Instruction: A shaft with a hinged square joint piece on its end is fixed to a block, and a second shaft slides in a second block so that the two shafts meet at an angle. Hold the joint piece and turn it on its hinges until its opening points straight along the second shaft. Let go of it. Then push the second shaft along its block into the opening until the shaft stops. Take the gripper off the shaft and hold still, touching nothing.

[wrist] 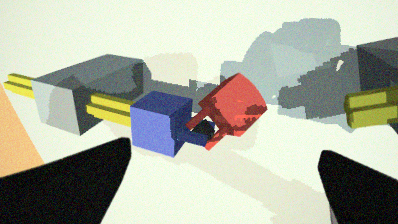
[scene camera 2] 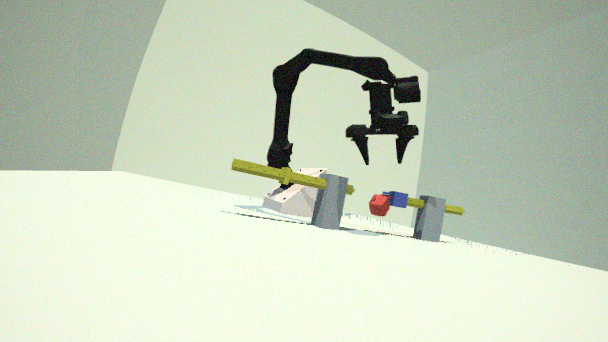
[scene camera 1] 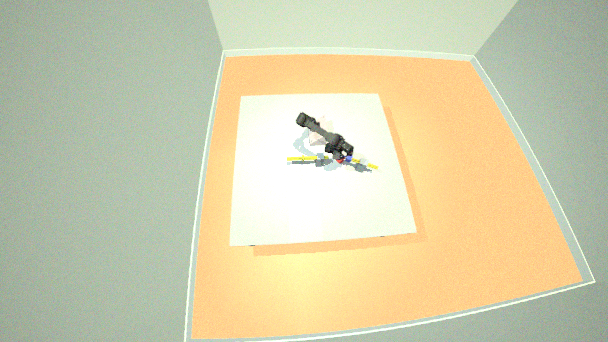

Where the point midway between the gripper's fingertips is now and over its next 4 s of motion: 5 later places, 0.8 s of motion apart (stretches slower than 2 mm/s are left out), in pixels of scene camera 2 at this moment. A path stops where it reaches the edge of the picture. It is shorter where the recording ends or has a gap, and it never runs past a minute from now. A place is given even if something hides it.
The gripper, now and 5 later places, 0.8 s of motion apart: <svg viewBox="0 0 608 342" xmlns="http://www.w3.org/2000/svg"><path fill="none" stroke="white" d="M383 164L383 175L382 179L382 181L382 183L378 211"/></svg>
